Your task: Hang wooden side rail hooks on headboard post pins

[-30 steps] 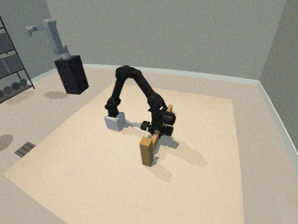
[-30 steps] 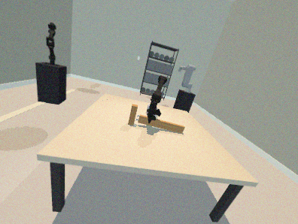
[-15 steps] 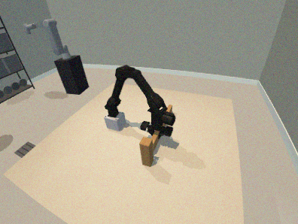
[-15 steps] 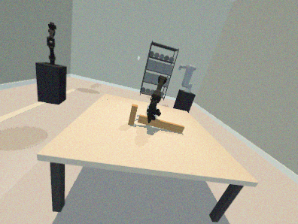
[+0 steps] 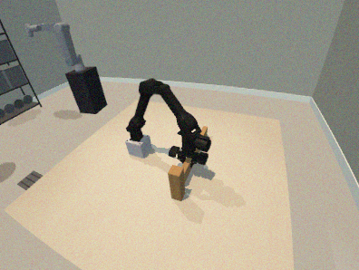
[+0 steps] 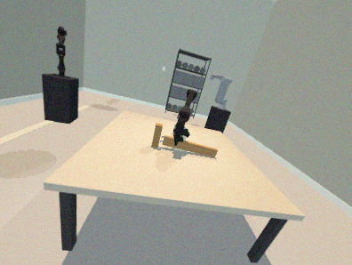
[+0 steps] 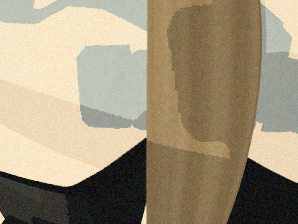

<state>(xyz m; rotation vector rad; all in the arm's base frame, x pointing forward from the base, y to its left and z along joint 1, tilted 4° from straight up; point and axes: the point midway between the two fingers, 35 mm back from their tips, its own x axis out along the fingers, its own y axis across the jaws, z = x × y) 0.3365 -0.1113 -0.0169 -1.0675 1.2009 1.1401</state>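
Right now my gripper tip is 20 mm past the wooden headboard post, 150 mm to the left of it and 40 mm below it.
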